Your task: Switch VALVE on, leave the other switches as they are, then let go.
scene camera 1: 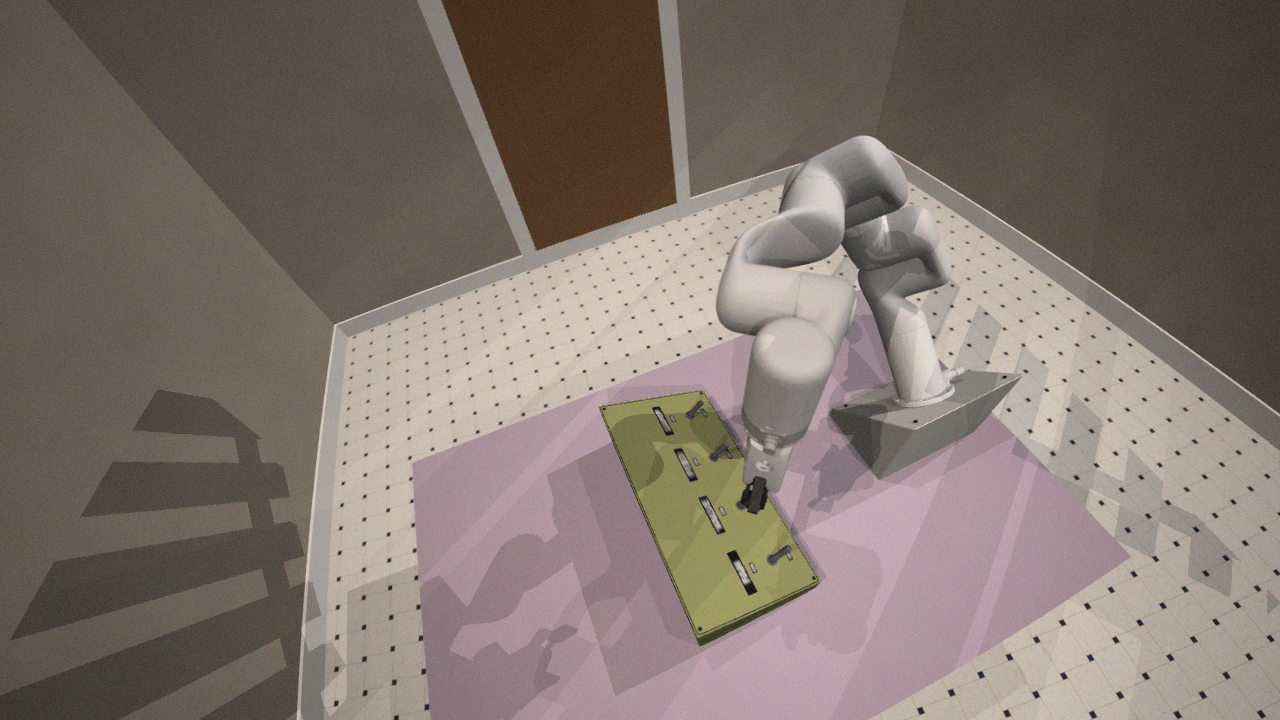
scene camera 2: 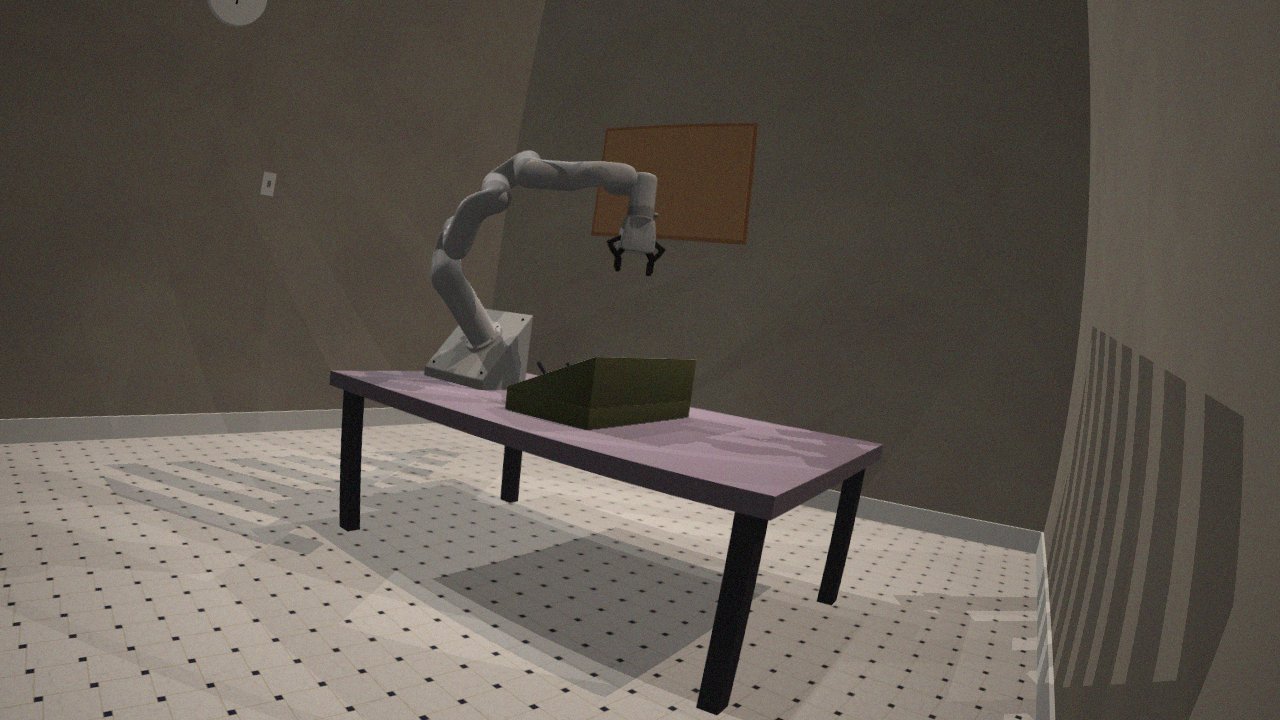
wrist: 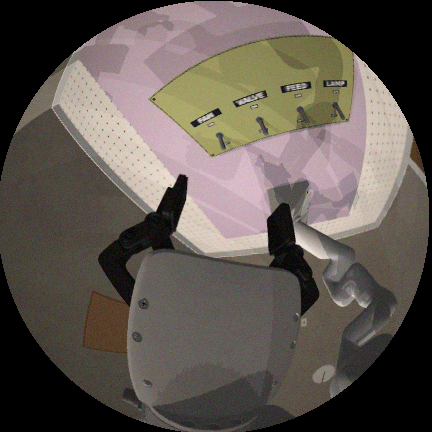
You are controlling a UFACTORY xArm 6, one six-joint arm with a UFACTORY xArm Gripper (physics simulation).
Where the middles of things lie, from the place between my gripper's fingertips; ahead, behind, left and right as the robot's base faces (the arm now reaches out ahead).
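There's the olive switch panel (scene camera 1: 718, 556), and measured from my hand it's 60 mm ahead, 110 mm to the right and 310 mm below.
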